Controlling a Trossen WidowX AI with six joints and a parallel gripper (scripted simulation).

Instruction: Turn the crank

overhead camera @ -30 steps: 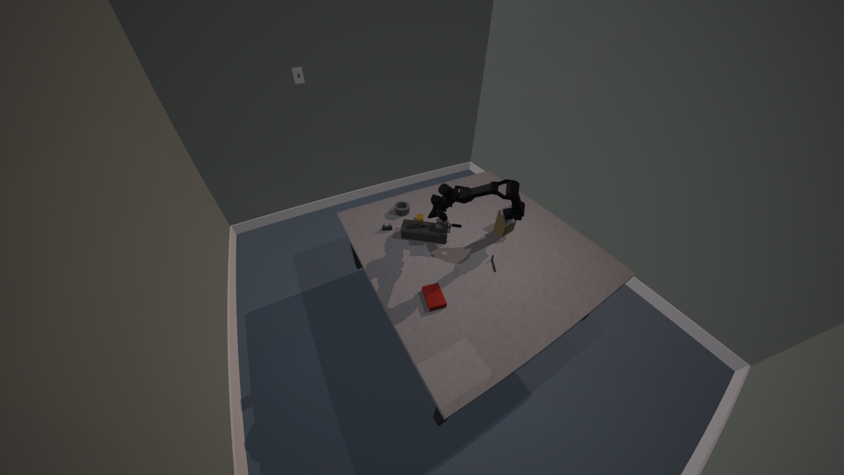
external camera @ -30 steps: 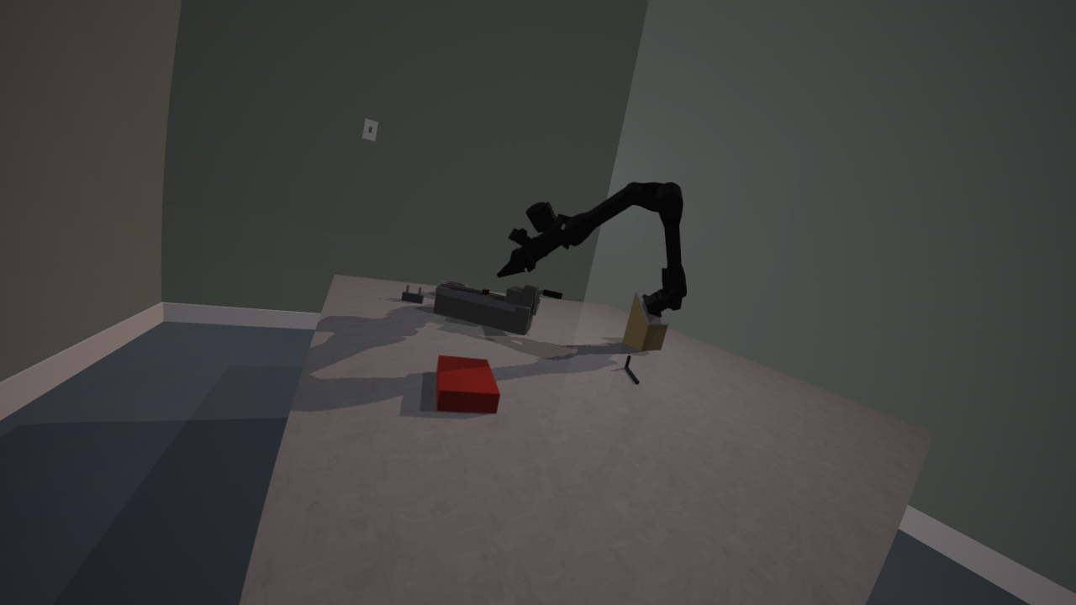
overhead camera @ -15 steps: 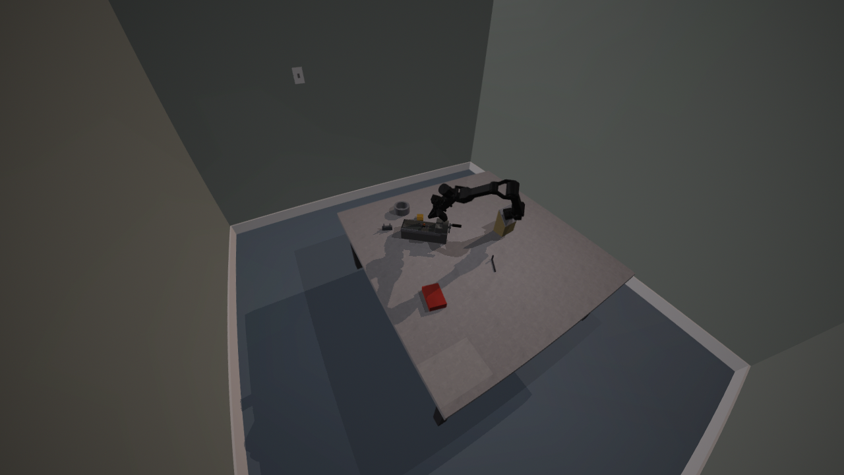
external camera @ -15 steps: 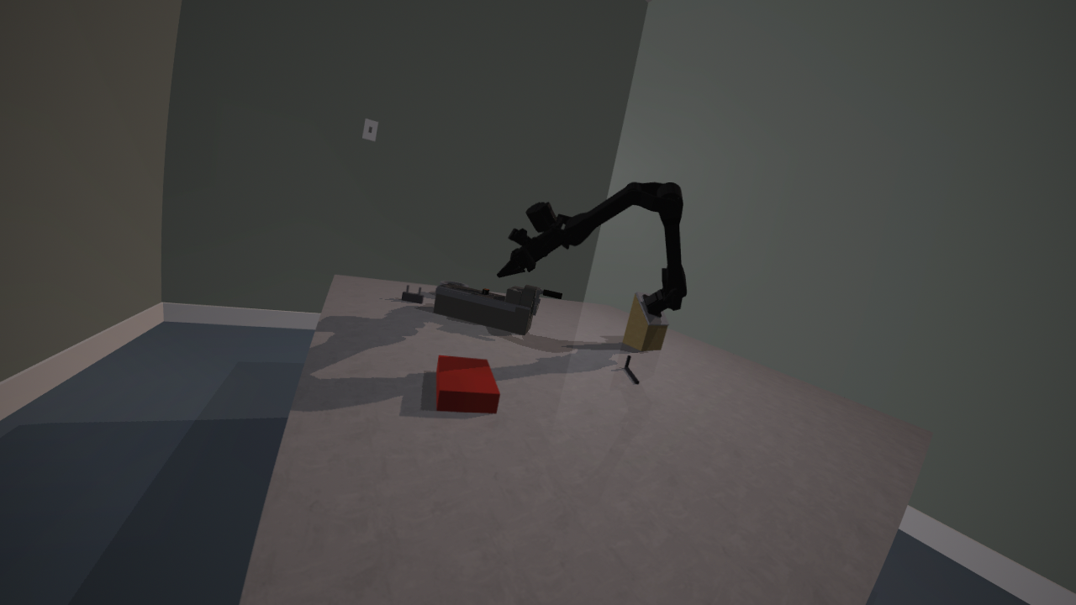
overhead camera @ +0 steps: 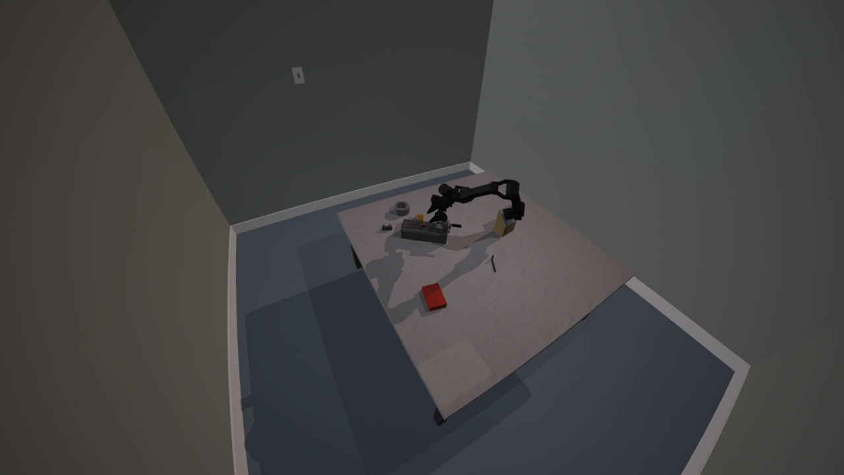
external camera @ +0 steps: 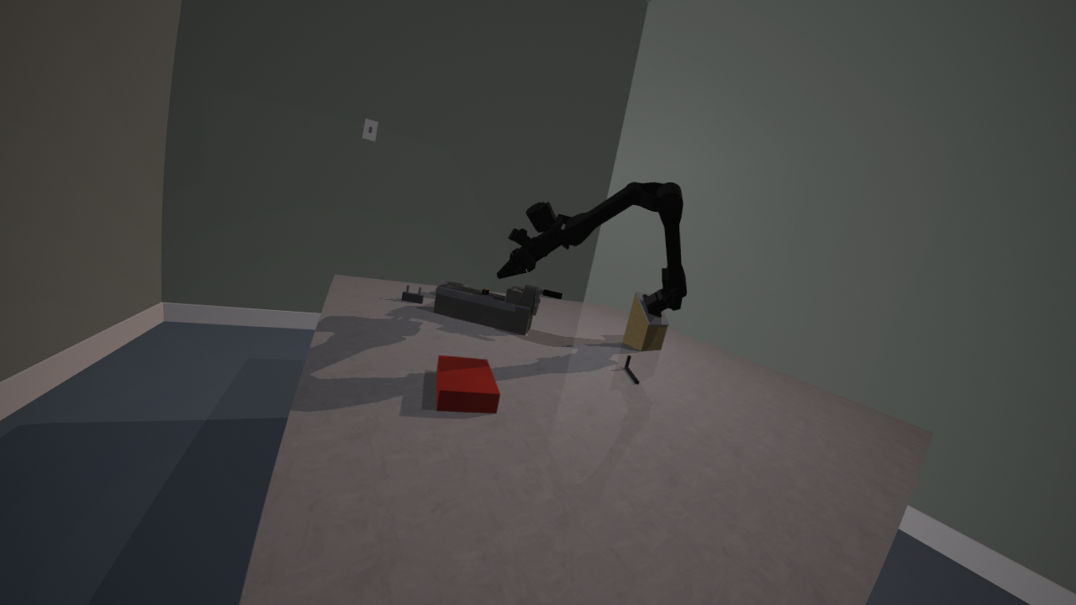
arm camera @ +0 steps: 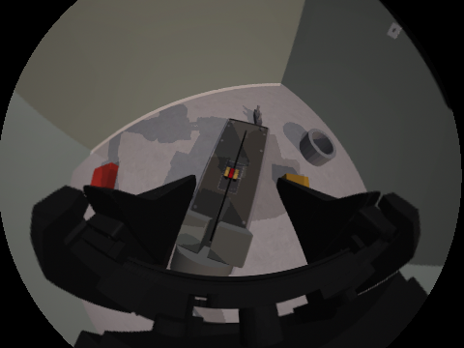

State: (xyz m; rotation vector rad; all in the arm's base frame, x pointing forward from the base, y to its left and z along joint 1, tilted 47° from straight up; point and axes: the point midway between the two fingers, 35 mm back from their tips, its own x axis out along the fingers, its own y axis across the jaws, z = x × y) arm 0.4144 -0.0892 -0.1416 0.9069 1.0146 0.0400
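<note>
The red pointer lies 50 mm below my gripper tip and 20 mm ahead of it. Round my gripper tip: dark clip 190 mm ahead, 150 mm to the right, 110 mm below; black crank handle 120 mm to the left, 110 mm behind, 10 mm below; yellow block 140 mm to the right, 120 mm below, 30 mm behind.
</note>
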